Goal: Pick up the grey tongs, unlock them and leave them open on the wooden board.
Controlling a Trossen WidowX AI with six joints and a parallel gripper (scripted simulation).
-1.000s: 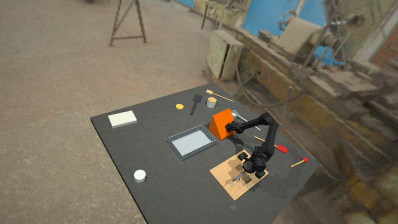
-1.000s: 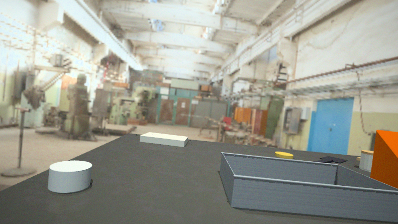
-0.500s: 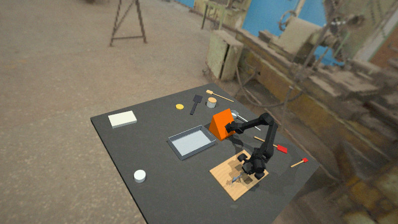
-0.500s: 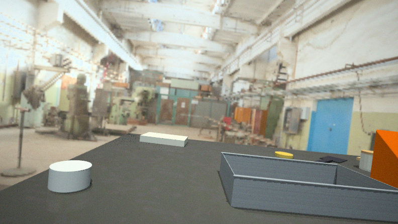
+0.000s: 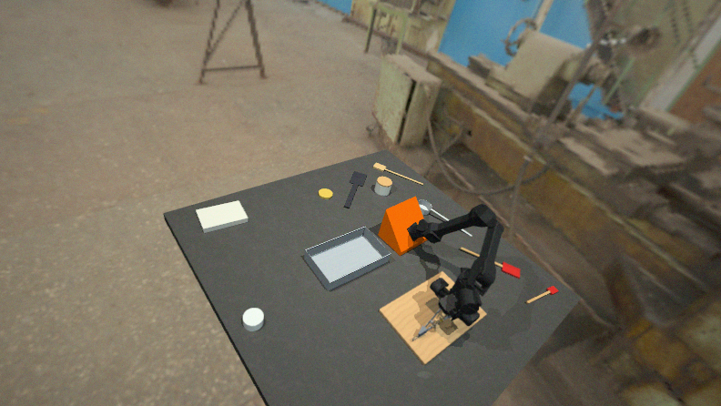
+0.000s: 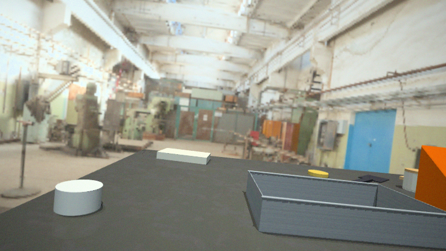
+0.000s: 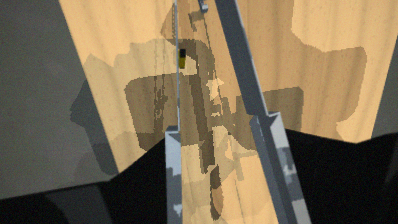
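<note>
My gripper tip is 40 mm to the left of the wooden board and 40 mm above it. The rest, counted from my gripper tip: grey roasting tin: 430 mm to the right, 70 mm ahead, 20 mm below; red-headed tool: 470 mm behind, 250 mm to the left, 40 mm below; white puck: 510 mm ahead, 440 mm to the right, 30 mm below.
</note>
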